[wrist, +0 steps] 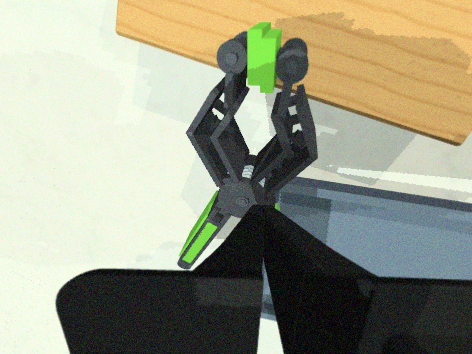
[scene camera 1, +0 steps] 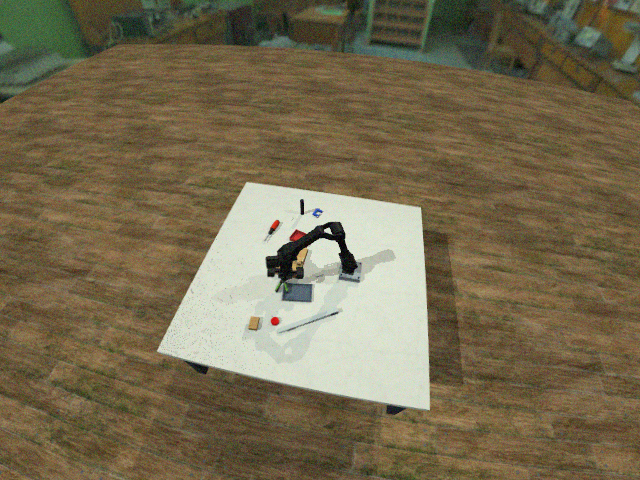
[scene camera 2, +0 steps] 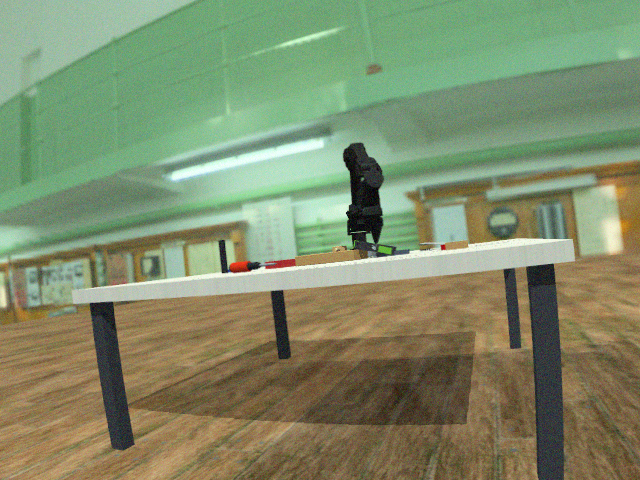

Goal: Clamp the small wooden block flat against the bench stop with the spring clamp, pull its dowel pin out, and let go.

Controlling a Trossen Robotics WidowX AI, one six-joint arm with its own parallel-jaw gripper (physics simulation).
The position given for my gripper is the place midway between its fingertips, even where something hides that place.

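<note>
You can see my gripper (scene camera 2: 376,243) from out in the scene, and the wrist view has the gripper (wrist: 260,214) too. There's a spring clamp (wrist: 252,179), and a wooden board (wrist: 401,70) as well.
</note>
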